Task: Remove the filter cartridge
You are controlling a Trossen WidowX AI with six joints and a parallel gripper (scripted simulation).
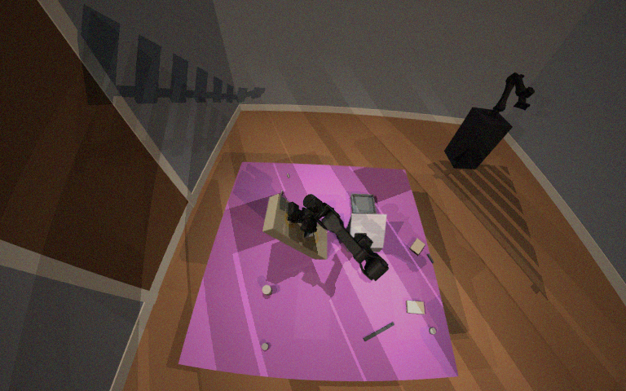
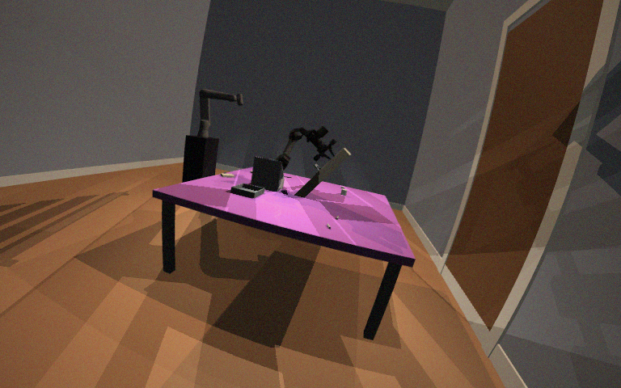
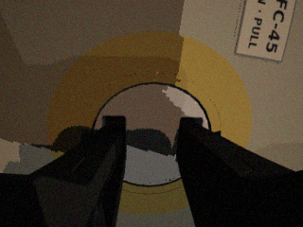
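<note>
Now: gripper tip 45 cm past the dark tray, 27 cm to the left of it and 26 cm above it. Also, from my gripper tip: round grey filter cartridge (1 cm ahead, 1 cm below).
</note>
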